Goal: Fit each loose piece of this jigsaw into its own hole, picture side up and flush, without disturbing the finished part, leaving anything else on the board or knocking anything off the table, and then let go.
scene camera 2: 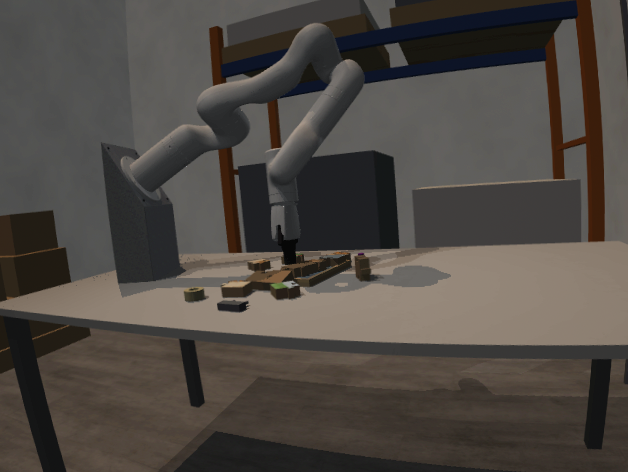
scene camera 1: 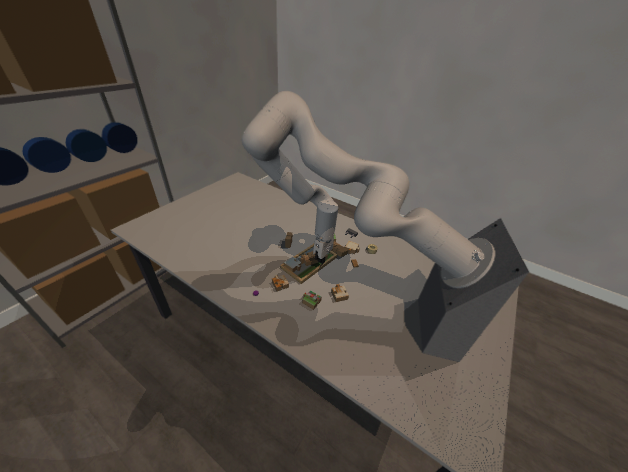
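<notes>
The jigsaw board lies in the middle of the table, with part of its picture filled in. My gripper points straight down with its fingers shut and empty, the tips down at the board's top near its middle. Loose pieces lie around the board: an orange one, a green and red one, a tan one, another tan one and a small brown one. In scene camera 2 a green-topped piece lies by the board's near end.
A brown block stack, a small ring, a dark flat part and a purple ball lie on the table. The arm's base block stands at one end. Shelf racks stand beyond the table.
</notes>
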